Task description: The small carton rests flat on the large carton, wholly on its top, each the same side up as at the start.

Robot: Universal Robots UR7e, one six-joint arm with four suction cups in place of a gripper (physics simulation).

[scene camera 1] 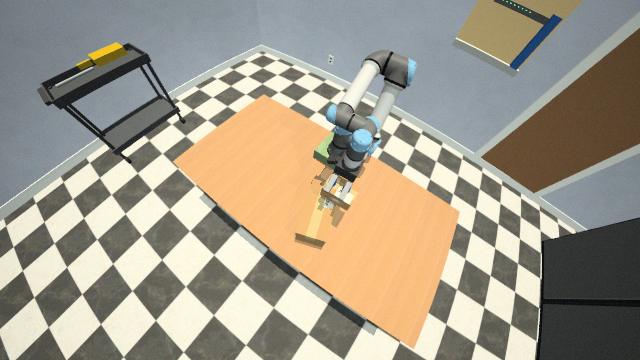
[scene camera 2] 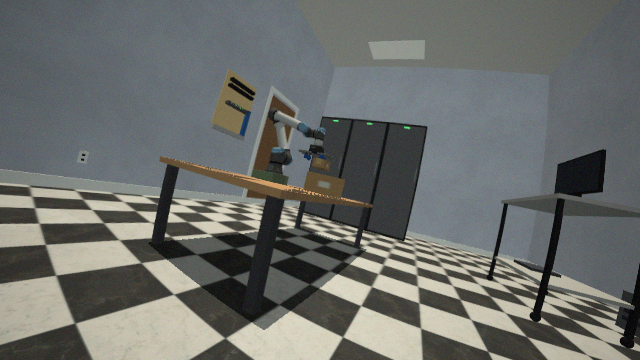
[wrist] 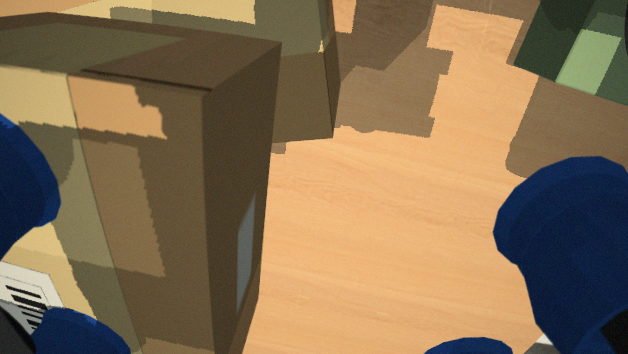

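Where they show: hand, its tool point: [wrist: 283, 279]; arm's base, origin of its link: [scene camera 1: 338, 151] [scene camera 2: 273, 173].
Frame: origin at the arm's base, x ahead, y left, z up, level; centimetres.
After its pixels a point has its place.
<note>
The small carton [scene camera 1: 336, 198] @[z 19.4, x 35.9, y 23.5 cm] [scene camera 2: 321, 164] @[z 16.3, x 35.5, y 15.0 cm] [wrist: 175, 210] @[z 21.0, x 27.5, y 16.5 cm] is brown with tape and a white label. It hangs level under part of my gripper [scene camera 1: 340, 185] @[z 19.7, x 24.5, y 19.0 cm] [scene camera 2: 315, 156] @[z 19.7, x 24.5, y 19.0 cm], whose suction is on. In the wrist view two blue cups at the left are over its top, and the cups at the right are off it. The large carton [scene camera 1: 314, 222] @[z 8.1, x 47.9, y 22.3 cm] [scene camera 2: 315, 182] @[z 0.6, x 37.9, y 9.0 cm] [wrist: 305, 95] @[z 8.1, x 26.1, y 16.9 cm] stands on the table. The small carton is over its end nearer the arm's base, with what looks like a narrow gap between them in scene camera 2. Whether they touch is hard to tell.
The wooden table [scene camera 1: 240, 155] @[z -7.2, x 45.6, y -46.4 cm] [scene camera 2: 215, 174] @[z -8.3, x 46.9, y -80.4 cm] bears both cartons. A green block [scene camera 1: 323, 150] @[z 0.3, x 7.0, y -7.2 cm] [scene camera 2: 270, 176] @[z -3.1, x 9.2, y -12.0 cm] [wrist: 590, 62] @[z 0.5, x 6.6, y 8.1 cm] is under the arm's base. A dark cart [scene camera 1: 100, 80] stands beyond the table, and dark cabinets [scene camera 1: 590, 270] [scene camera 2: 367, 170] stand on another side.
</note>
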